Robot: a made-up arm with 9 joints.
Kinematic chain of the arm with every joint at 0, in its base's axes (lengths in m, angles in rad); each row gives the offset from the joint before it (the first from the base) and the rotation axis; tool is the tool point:
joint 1: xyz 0 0 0.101 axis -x
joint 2: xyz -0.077 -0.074 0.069 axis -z
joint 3: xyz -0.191 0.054 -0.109 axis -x
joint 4: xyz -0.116 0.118 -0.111 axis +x
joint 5: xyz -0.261 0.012 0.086 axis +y
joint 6: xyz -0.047 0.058 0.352 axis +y
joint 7: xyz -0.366 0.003 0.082 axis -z
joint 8: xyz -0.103 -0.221 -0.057 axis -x
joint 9: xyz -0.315 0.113 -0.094 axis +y
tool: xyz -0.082 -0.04 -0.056
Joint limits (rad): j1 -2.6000..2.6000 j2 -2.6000..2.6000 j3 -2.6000..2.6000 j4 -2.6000..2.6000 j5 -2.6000..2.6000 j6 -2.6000..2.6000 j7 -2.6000..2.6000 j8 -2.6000..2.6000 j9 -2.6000..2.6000
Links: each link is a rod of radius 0.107 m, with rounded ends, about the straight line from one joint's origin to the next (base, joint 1, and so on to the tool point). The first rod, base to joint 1, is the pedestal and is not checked.
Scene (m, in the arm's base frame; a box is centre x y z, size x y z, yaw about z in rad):
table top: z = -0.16
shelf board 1: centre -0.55 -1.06 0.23 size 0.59 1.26 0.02 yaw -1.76
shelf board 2: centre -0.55 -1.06 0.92 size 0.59 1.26 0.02 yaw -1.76
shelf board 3: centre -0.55 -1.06 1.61 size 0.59 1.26 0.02 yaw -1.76
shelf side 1: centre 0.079 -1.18 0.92 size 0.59 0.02 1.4 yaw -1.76
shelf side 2: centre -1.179 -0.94 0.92 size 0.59 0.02 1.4 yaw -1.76
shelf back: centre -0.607 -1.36 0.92 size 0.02 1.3 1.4 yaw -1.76
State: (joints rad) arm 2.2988 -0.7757 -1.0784 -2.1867 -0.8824 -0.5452 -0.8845 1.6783 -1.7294
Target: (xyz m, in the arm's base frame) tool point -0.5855 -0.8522 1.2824
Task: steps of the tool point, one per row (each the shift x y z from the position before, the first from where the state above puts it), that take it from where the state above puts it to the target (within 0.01 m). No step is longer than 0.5 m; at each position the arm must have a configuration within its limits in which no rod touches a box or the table.
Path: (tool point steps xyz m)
1: 0.0892 -0.0643 0.3853
2: 0.0622 -0.2493 0.3487
3: 0.0261 -0.3923 0.2302
4: -0.0123 -0.4608 0.0673
5: -0.0462 -0.4495 -0.0958

